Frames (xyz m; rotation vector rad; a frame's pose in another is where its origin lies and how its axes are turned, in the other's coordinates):
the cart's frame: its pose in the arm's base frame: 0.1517 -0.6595 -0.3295 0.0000 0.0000 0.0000
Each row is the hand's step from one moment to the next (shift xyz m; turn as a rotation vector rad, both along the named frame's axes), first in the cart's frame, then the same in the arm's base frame.
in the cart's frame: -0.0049 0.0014 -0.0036 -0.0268 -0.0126 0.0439
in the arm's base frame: -0.0049 0.0014 -0.0036 -0.0268 -0.0126 0.0439
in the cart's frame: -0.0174 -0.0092 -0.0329 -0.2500 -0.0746 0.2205
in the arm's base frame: -0.0174 -0.0092 -0.0329 -0.2500 -0.0746 0.2205
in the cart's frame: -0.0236 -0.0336 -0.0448 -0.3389 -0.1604 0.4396
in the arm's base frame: -0.0236 -0.0336 -0.0448 -0.3389 -0.1604 0.4396
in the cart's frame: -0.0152 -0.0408 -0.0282 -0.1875 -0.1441 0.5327
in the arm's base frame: -0.0152 -0.0408 -0.0282 -0.1875 -0.1441 0.5327
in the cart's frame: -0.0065 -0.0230 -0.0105 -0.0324 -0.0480 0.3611
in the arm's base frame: -0.0065 -0.0230 -0.0105 -0.0324 -0.0480 0.3611
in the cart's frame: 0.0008 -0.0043 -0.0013 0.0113 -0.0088 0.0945
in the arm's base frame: 0.0008 -0.0043 -0.0013 0.0113 -0.0088 0.0945
